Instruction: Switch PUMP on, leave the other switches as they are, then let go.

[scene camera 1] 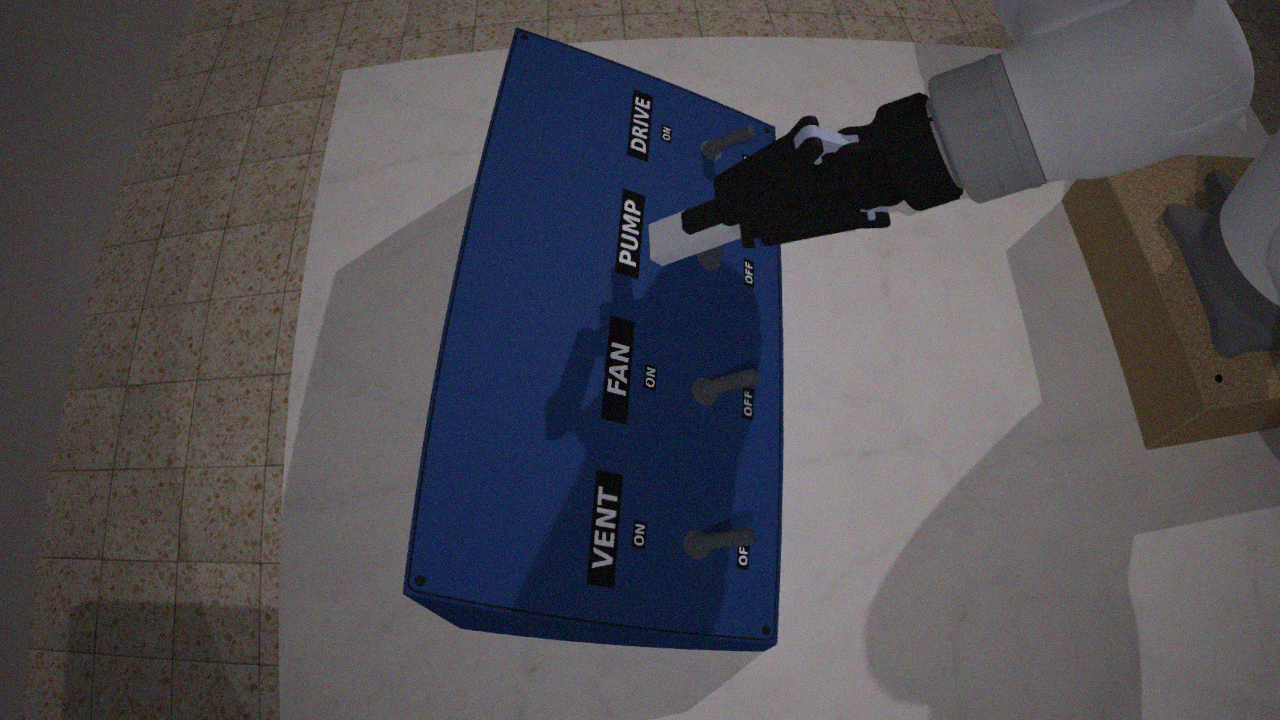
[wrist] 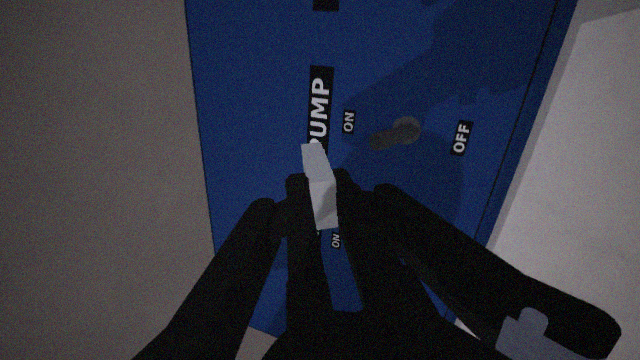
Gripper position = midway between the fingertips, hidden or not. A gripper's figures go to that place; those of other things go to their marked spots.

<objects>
My gripper (scene camera 1: 655, 245) is 62 cm from the lens. A vent lever (scene camera 1: 740, 537) is 56 cm from the lens. A fan lever (scene camera 1: 749, 377) is 60 cm from the lens.
</objects>
